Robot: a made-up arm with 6 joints. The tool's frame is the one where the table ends.
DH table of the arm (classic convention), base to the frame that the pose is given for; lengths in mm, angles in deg. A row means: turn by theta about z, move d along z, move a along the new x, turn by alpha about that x. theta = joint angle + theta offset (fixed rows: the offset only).
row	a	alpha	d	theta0
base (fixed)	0	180	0	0
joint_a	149	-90	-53	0
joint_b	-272	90	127	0
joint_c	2	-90	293	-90
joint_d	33	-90	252	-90
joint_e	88	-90	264	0
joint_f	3	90	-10	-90
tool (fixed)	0	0	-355	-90
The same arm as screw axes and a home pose.
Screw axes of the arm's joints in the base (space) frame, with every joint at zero. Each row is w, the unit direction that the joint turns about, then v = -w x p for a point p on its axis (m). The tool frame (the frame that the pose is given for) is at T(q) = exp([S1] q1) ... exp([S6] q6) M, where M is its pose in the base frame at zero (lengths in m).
S1: w 0 0 -1 v 0.0000 0.0000 0.0000
S2: w 0 -1 0 v 0.0530 0.0000 -0.1490
S3: w 0 0 -1 v 0.1270 -0.1230 0.0000
S4: w 1 0 0 v 0.0000 -0.2400 0.1250
S5: w 0 1 0 v 0.2730 0.0000 0.1290
S6: w -1 0 0 v 0.0000 0.3610 0.1390
M =
1 0 0 0.1390
0 1 0 0.1420
0 0 1 -0.7160
0 0 0 1

